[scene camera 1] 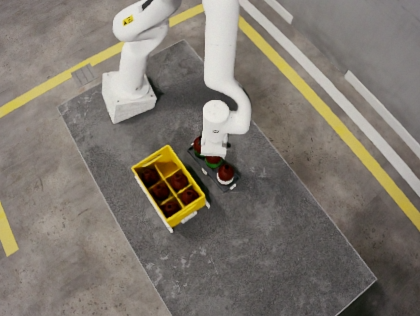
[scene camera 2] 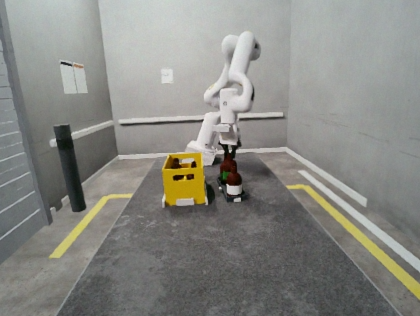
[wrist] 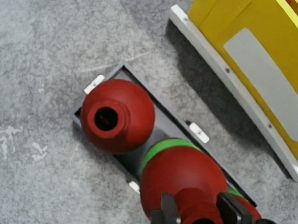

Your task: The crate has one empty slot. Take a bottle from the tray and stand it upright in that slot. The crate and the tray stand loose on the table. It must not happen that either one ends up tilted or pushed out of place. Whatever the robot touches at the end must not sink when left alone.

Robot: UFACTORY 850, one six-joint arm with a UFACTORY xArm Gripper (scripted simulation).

Scene:
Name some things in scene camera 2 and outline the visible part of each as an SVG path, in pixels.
A yellow crate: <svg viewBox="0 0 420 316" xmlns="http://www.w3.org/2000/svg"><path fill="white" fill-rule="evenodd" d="M202 153L168 154L162 169L166 205L176 205L176 199L194 198L194 204L205 203ZM173 181L173 175L184 175L185 177L182 180ZM187 174L194 174L194 180L187 180ZM171 169L174 158L194 158L197 164L197 168L191 168L191 163L179 163L182 165L182 169Z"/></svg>

